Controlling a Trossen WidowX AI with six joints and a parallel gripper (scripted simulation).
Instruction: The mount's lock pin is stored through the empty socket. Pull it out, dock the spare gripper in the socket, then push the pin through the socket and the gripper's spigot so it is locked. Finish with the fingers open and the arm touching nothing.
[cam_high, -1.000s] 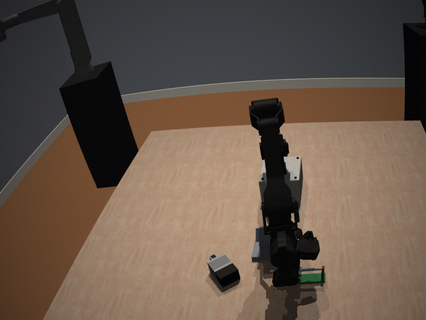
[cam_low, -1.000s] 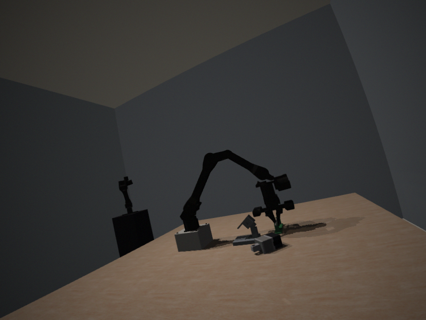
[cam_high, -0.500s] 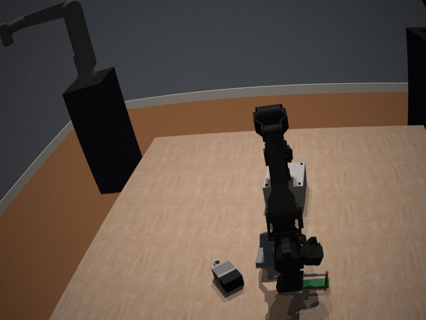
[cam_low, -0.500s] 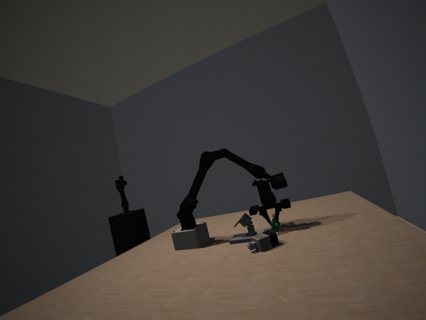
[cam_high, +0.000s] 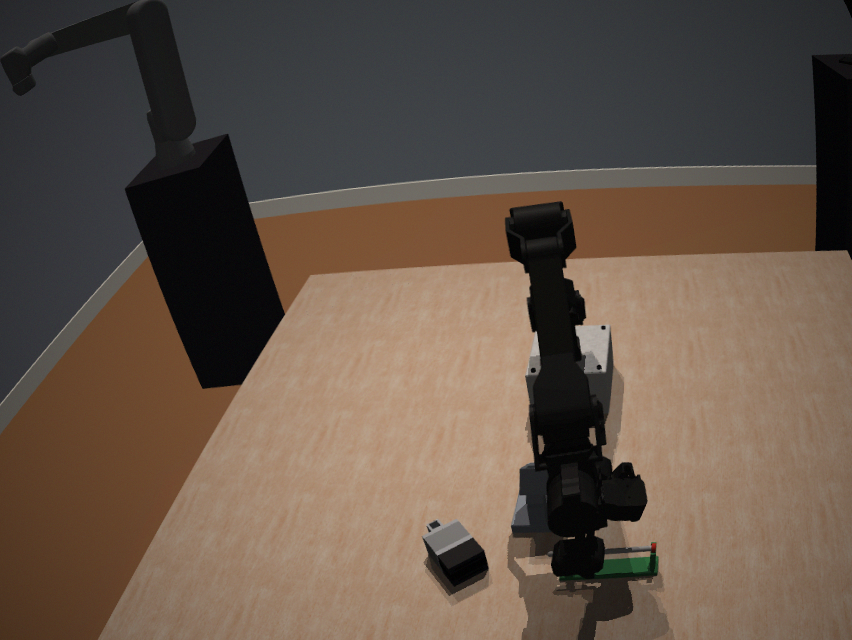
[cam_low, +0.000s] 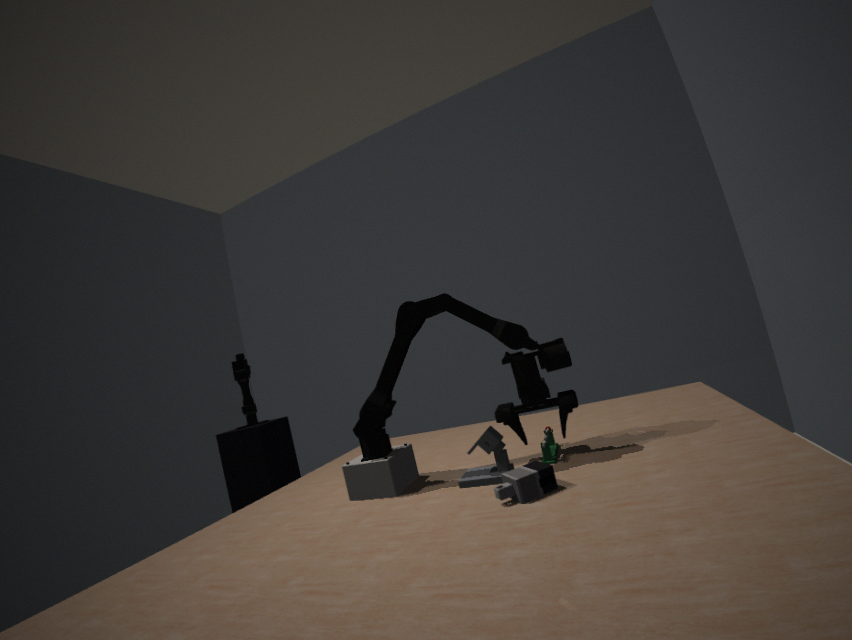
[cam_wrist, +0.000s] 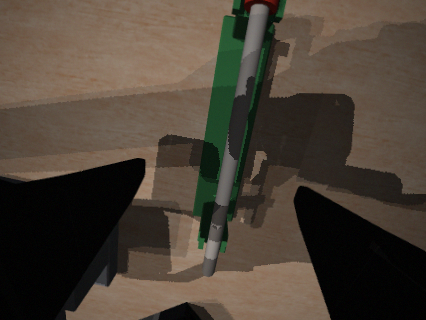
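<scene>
Now: the green cradle 2 cm to the left of my gripper tip and 2 cm below it. The rest, counted from my gripper tip: grey mount: 13 cm behind, 7 cm to the right, 1 cm above; then spare gripper: 6 cm behind, 20 cm to the right, 2 cm below.
</scene>
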